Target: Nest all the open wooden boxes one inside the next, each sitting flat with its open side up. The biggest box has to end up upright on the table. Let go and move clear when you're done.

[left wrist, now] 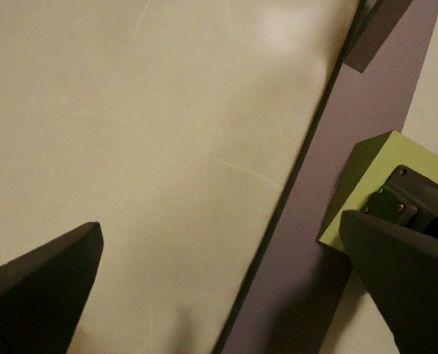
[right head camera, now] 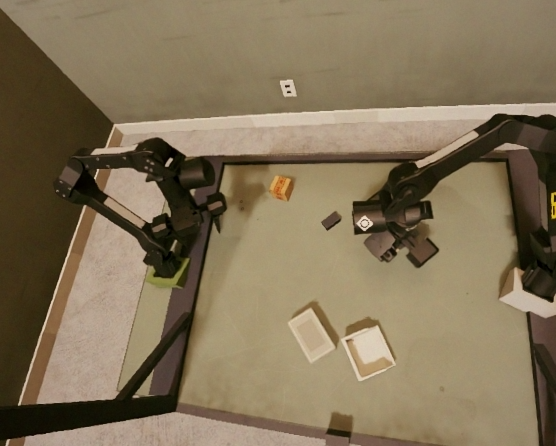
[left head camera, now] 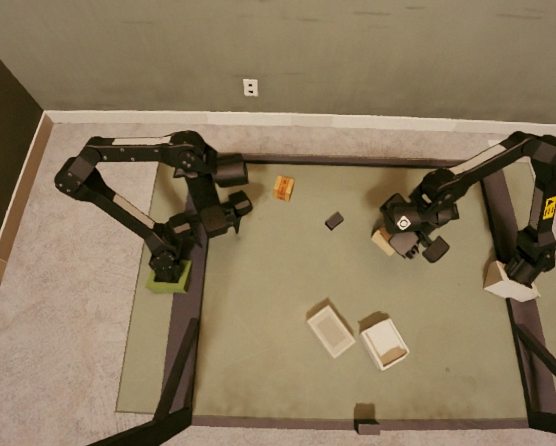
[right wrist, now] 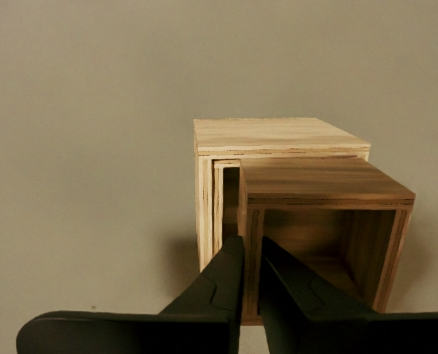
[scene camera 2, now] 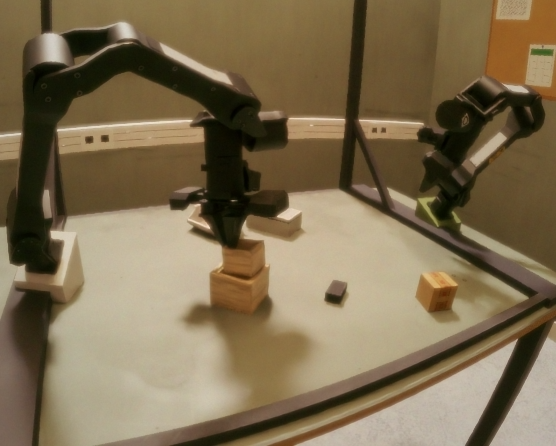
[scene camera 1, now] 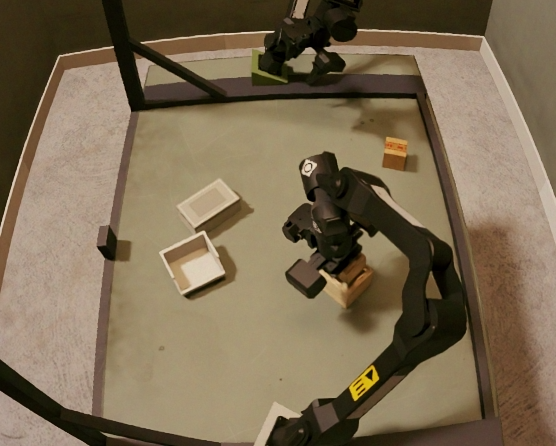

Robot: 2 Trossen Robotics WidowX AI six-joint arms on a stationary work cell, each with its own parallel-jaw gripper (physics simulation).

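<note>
A light wooden box (right wrist: 280, 132) (scene camera 2: 239, 294) (scene camera 1: 346, 296) stands open side up on the table and is the biggest of the three. A middle wooden box (right wrist: 218, 210) sits inside it, its rim showing in the right wrist view. My right gripper (right wrist: 248, 247) (scene camera 2: 230, 244) is shut on one side wall of a small darker wooden box (right wrist: 325, 179) (scene camera 2: 244, 260) (scene camera 1: 353, 268). The small box is open side up, mostly above the other two and offset to one side; whether its bottom is inside them is hidden. My left gripper (left wrist: 223, 227) (left head camera: 219, 238) is open and empty near the left edge frame.
A closed orange box (left head camera: 283, 188) (scene camera 2: 436, 291) and a small dark block (left head camera: 334, 220) (scene camera 2: 336, 291) lie on the table. A whitish rectangular box (left head camera: 331, 331) (scene camera 1: 210, 204) lies beside a white open box (left head camera: 366, 348) (scene camera 1: 171, 272). Black frame posts (scene camera 2: 354, 100) stand at the edges.
</note>
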